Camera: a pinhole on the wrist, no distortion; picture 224 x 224 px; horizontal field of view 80.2 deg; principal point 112.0 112.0 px. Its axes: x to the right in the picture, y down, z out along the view. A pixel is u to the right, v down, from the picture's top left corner.
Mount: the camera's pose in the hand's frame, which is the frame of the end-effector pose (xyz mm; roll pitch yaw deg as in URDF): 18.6 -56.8 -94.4 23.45 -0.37 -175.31
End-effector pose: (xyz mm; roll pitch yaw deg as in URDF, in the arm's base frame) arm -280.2 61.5 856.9 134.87 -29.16 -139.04
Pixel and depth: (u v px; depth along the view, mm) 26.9 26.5 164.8
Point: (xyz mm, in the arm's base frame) -386.6 88.9 973.1
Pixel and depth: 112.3 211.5 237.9
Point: -412.8 12.3 672.0
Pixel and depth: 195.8 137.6 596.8
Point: -412.7 458.4 398.7
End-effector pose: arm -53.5 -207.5 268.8 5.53 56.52 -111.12
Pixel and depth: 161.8 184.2 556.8
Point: -343.0 -456.6 708.0
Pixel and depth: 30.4 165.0 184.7
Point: -157.4 -334.2 213.1
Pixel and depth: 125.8 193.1 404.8
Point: -309.2 -423.3 480.7
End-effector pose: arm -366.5 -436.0 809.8 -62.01 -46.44 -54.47
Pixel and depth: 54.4 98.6 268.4
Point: -179.9 -416.2 894.8
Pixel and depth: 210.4 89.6 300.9
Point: -299.4 -209.1 651.3
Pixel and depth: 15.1 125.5 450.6
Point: 23.9 -387.1 1097.4
